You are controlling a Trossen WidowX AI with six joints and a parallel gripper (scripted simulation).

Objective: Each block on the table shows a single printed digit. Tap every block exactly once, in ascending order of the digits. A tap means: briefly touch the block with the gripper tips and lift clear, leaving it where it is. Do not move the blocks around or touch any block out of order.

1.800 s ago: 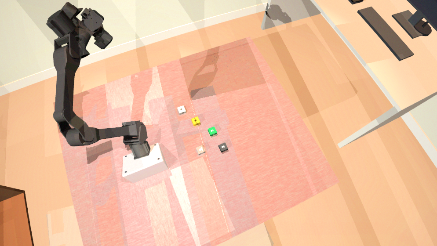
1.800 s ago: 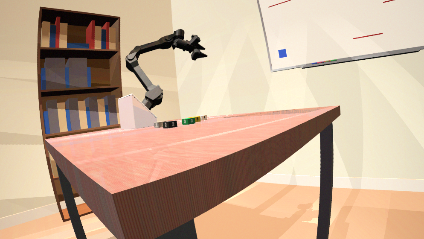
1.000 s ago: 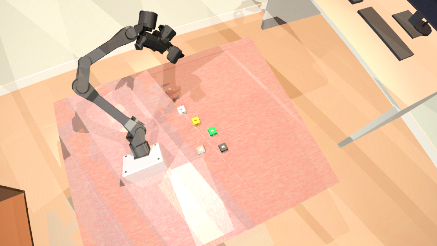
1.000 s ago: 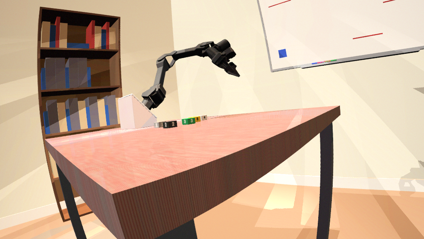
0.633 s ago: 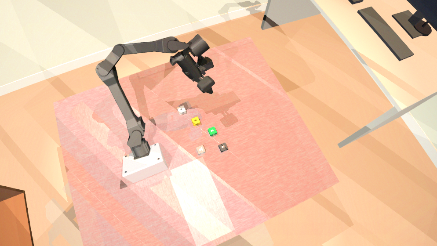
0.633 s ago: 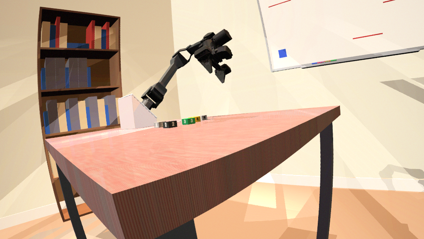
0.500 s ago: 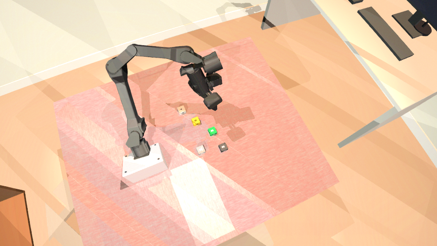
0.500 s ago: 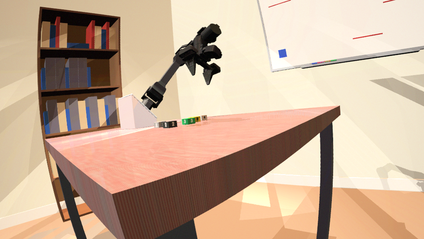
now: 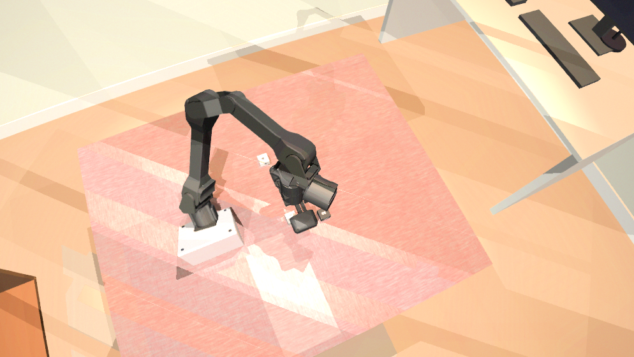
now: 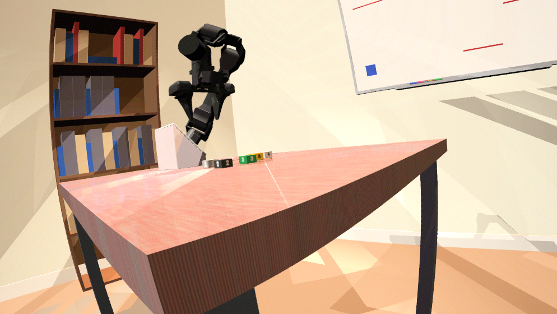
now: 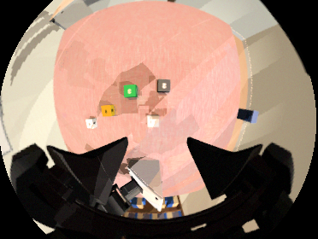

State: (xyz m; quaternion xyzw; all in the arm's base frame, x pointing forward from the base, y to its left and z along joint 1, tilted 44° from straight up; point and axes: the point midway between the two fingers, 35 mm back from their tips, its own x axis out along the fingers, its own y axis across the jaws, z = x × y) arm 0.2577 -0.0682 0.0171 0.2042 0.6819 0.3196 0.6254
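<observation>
Right now my gripper tip is 11 cm above the black block, 9 cm short of it and 1 cm to the left of it. Round my gripper tip: green block (11 cm below, 8 cm to the left, 7 cm ahead); yellow block (15 cm to the left, 11 cm below, 1 cm ahead); white block (22 cm to the left, 11 cm below, 4 cm behind).
</observation>
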